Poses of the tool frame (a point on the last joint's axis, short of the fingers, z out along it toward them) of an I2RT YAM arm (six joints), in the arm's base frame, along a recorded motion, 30 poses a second.
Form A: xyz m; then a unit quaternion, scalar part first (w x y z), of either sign.
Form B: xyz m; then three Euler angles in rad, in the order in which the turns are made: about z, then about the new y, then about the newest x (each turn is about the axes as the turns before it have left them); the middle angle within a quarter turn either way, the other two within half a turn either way. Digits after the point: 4 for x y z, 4 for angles.
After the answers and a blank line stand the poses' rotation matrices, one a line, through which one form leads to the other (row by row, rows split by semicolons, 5 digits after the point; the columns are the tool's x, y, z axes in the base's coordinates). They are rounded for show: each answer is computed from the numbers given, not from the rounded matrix.
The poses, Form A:
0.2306 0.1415 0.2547 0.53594 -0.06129 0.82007 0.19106
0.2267 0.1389 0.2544 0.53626 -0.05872 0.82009 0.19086
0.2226 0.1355 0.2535 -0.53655 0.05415 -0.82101 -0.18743
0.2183 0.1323 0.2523 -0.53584 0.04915 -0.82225 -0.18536
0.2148 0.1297 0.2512 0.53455 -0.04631 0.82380 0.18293
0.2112 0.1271 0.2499 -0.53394 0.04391 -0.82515 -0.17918
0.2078 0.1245 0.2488 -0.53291 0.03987 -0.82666 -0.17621
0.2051 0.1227 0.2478 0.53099 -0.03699 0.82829 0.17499
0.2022 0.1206 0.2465 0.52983 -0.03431 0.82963 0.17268
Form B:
0.2306 0.1415 0.2547 2.8972 1.1254 2.5292
0.2267 0.1389 0.2544 2.8878 1.1243 2.5239
0.2226 0.1355 0.2535 2.8795 1.1228 2.5273
0.2183 0.1323 0.2523 2.8687 1.1184 2.5267
0.2148 0.1297 0.2512 2.8675 1.1145 2.5331
0.2112 0.1271 0.2499 2.8694 1.1127 2.5440
0.2078 0.1245 0.2488 2.8647 1.1087 2.5494
0.2051 0.1227 0.2478 2.8617 1.1030 2.5523
0.2022 0.1206 0.2465 2.8603 1.0995 2.5581

-0.41803 -0.30532 0.85559; 0.10427 0.91948 0.37906; -0.90243 0.24767 -0.35253
-0.41795 -0.30101 0.85715; 0.10839 0.92025 0.37602; -0.90198 0.25007 -0.35199
-0.41837 -0.29004 0.86072; 0.11222 0.92388 0.36587; -0.90132 0.24965 -0.35397
-0.42092 -0.27948 0.86297; 0.11782 0.92645 0.35750; -0.89942 0.25215 -0.35703
-0.42422 -0.27187 0.86378; 0.11927 0.92878 0.35091; -0.89767 0.25189 -0.36158
-0.42596 -0.26381 0.86543; 0.11888 0.93193 0.34259; -0.89690 0.24881 -0.36560
-0.42883 -0.25373 0.86702; 0.12189 0.93472 0.33383; -0.89512 0.24884 -0.36991
-0.43337 -0.24711 0.86668; 0.12456 0.93602 0.32917; -0.89257 0.25060 -0.37486
-0.43621 -0.23991 0.86728; 0.12605 0.93801 0.32288; -0.89097 0.25016 -0.37892

